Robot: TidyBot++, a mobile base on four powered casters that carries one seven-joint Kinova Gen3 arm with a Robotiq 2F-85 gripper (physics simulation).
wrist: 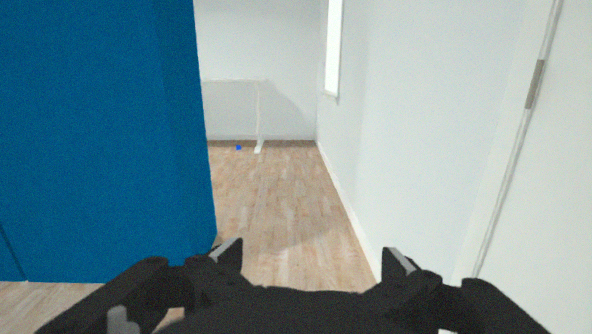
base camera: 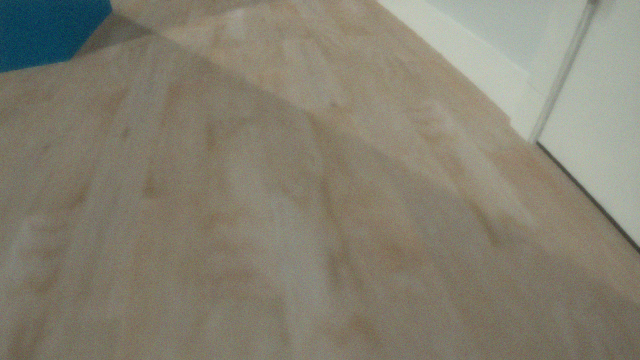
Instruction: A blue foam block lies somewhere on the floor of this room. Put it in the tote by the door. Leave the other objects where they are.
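Places are measured from the arm's base along level axes (x ahead, y left, z up), in millimetres.
Where they show: gripper, fingertip midpoint: [wrist: 310, 258].
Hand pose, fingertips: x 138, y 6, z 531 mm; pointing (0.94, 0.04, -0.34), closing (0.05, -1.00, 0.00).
After its pixels a point has its place.
A small blue block [wrist: 238, 147] @[z -362, x 3316, y 1270 mm] lies on the floor far off in the wrist view, near the back wall and just left of the foot of a white-legged table. My gripper [wrist: 310, 258] @[z 531, x 138, y 6 mm] is open, with its two fingers wide apart at the bottom of the wrist view. It is far from the block, and no object shows between the fingers. The tote does not show in either view.
A large blue cabinet-like body [wrist: 100, 140] @[z 376, x 884, y 938 mm] [base camera: 45, 32] @[z -312, x 933, y 673 mm] stands close on the left. A white wall [wrist: 420, 125] @[z 464, x 987, y -330 mm] with a window [wrist: 334, 47] @[z 883, x 2775, y 6 mm] runs along the right, then a white door [wrist: 560, 200] @[z 442, x 445, y -410 mm] [base camera: 600, 125] @[z -292, x 461, y -407 mm]. The white-legged table [wrist: 258, 110] @[z 135, x 3500, y 1013 mm] stands at the back.
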